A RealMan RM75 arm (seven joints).
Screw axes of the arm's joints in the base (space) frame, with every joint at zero. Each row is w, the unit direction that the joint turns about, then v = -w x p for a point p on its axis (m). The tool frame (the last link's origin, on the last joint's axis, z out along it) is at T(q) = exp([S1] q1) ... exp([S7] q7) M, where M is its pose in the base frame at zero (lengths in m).
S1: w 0 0 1 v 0.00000 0.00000 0.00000
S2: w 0 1 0 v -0.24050 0.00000 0.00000
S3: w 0 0 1 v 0.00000 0.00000 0.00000
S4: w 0 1 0 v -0.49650 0.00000 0.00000
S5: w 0 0 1 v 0.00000 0.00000 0.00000
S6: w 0 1 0 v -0.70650 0.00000 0.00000
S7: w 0 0 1 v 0.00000 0.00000 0.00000
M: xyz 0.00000 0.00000 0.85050 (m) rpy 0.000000 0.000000 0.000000 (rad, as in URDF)
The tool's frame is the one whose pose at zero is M.
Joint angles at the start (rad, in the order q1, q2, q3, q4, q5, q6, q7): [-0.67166, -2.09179, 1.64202, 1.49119, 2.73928, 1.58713, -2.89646]
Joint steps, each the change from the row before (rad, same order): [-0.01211, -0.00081, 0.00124, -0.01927, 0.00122, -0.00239, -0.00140]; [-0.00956, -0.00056, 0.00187, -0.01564, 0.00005, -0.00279, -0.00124]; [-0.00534, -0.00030, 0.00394, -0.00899, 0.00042, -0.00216, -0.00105]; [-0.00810, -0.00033, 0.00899, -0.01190, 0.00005, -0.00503, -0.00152]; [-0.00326, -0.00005, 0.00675, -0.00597, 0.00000, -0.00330, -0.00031]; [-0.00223, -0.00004, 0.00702, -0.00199, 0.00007, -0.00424, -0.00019]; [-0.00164, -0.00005, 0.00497, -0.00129, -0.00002, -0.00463, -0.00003]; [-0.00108, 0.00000, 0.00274, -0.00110, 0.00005, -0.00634, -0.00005]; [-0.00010, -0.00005, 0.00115, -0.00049, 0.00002, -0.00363, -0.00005]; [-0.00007, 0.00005, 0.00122, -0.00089, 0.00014, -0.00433, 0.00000]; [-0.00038, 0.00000, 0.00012, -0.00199, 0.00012, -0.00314, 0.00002]
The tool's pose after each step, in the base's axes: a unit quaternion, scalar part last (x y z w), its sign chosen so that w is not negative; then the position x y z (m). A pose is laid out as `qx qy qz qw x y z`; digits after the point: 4 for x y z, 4 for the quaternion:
-0.8942 -0.3063 0.2281 0.2335 -0.1278 0.3484 -0.0239
-0.8939 -0.3063 0.2312 0.2319 -0.1277 0.3495 -0.0257
-0.8938 -0.3053 0.2336 0.2309 -0.1276 0.3498 -0.0272
-0.8944 -0.3020 0.2369 0.2296 -0.1268 0.3503 -0.0299
-0.8949 -0.2995 0.2391 0.2287 -0.1266 0.3502 -0.0315
-0.8958 -0.2961 0.2398 0.2287 -0.1258 0.3501 -0.0329
-0.8967 -0.2933 0.2396 0.2290 -0.1251 0.3503 -0.0339
-0.8975 -0.2912 0.2381 0.2301 -0.1243 0.3508 -0.0346
-0.8979 -0.2904 0.2372 0.2308 -0.1241 0.3511 -0.0349
-0.8982 -0.2896 0.2361 0.2316 -0.1239 0.3514 -0.0352
-0.8982 -0.2895 0.2355 0.2321 -0.1240 0.3518 -0.0355

